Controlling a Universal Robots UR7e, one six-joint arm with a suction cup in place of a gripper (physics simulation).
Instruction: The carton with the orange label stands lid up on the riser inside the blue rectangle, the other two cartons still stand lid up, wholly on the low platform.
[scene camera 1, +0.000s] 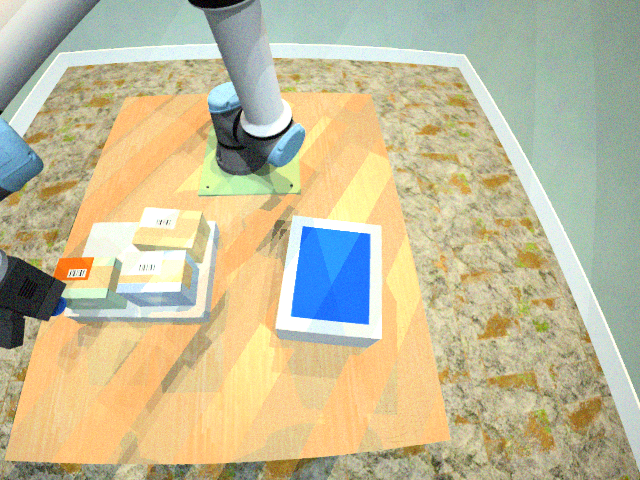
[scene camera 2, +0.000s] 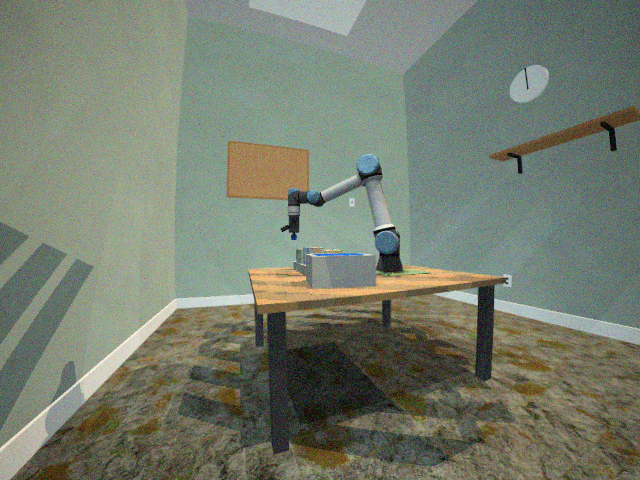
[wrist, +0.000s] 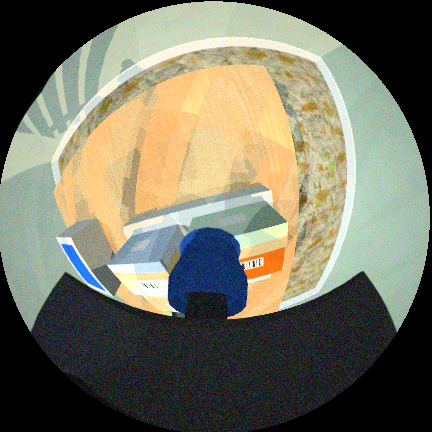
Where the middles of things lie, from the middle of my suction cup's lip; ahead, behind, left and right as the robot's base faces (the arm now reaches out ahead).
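My suction cup is 11 cm above the carton with orange label (scene camera 1: 92, 282), 7 cm past it and 3 cm to the left of it. Going by their middles, the carton with orange label is the nearest to my suction cup of the things named here. As for the riser with blue rectangle (scene camera 1: 331, 293), it is 14 cm below my suction cup, 47 cm to the left of it and 17 cm behind it.
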